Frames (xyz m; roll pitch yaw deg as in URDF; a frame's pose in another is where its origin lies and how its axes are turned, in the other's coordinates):
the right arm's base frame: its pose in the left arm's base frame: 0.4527 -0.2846 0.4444 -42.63 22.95 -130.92
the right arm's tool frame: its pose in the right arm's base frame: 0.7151 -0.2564 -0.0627 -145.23 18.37 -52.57
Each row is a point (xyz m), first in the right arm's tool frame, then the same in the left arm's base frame.
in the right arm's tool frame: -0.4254 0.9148 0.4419
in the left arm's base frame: 0.2489 0.2949 -0.0273
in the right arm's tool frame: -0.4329 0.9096 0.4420
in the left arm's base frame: 0.2563 0.2896 -0.0284
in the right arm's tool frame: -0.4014 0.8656 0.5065
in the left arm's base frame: 0.2219 0.2566 -0.0979
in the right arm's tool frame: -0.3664 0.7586 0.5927
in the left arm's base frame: 0.1819 0.1648 -0.1983
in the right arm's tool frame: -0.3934 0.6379 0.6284
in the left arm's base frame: 0.2050 0.0505 -0.2528
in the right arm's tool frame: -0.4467 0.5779 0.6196
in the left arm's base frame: 0.2571 -0.0112 -0.2549
